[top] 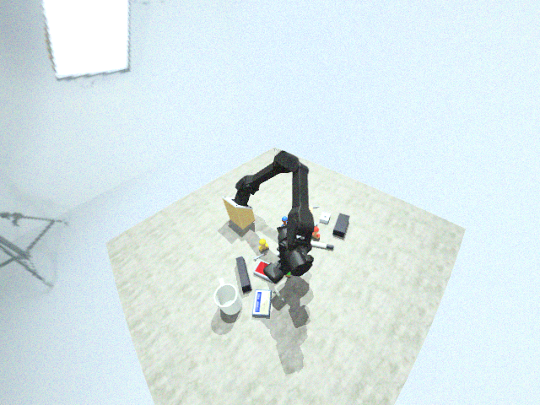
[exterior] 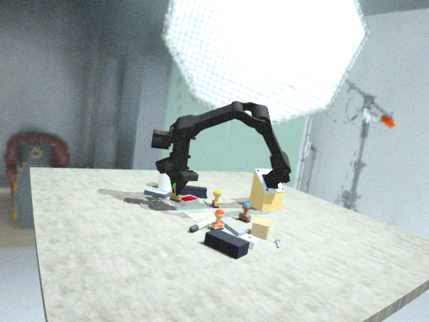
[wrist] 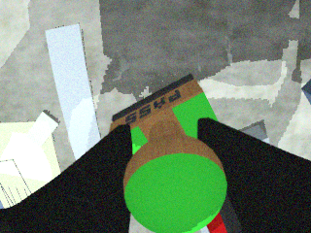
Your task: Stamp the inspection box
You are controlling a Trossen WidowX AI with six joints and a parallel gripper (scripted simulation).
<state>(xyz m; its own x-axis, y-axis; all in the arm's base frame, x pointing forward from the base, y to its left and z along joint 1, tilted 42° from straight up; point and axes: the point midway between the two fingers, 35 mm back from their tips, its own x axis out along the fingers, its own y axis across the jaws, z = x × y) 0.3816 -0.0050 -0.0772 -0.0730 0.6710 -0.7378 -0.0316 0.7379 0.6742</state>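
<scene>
Right now the ink pad is 80 mm behind my gripper tip, 50 mm to the right of it and 40 mm below it. The rest, counted from my gripper tip: pale ruler: 40 mm behind, 40 mm to the left, 50 mm below; then pale card: 70 mm behind, 100 mm to the left, 50 mm below; then green-knobbed PASS stamp: right at my gripper tip.
</scene>
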